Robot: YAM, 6 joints.
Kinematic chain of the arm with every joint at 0, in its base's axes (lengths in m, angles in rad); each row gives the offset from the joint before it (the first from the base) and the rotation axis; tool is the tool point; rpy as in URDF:
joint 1: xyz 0 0 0.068 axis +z
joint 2: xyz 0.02 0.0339 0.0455 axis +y
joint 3: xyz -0.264 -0.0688 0 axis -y
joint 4: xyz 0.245 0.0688 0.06 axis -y
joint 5: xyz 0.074 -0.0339 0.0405 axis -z
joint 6: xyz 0.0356 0 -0.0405 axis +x
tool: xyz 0 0 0 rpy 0 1.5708 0
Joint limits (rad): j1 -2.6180..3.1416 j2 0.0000..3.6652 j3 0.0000..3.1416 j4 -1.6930..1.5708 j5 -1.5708..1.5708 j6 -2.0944..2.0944
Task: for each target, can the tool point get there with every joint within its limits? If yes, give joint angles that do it. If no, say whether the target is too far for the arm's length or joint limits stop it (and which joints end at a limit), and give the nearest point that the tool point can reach.
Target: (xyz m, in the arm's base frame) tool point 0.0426 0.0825 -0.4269
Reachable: no: joint limits stop it (at a limit: joint 2) | nearest point 0.0549 0.1063 -0.3566 | short by 0.075 m
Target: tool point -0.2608 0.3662 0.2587
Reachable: yes | joints 2.2125 2.0509 1.2322 1.2890 0.2927 -0.4238
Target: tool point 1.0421 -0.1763 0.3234
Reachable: no: too far | nearest point 0.6245 -0.1057 0.2377 | short by 0.432 m
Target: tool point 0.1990 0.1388 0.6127
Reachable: yes | joints 0.4788 1.7970 2.8428 -1.0476 -1.0893 -0.0933
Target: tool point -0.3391 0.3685 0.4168
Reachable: yes | joints 2.2786 2.2377 2.0537 1.0803 -0.5326 1.6572
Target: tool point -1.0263 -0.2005 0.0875
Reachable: no: too far | nearest point -0.6421 -0.0154 0.0974 | short by 0.427 m
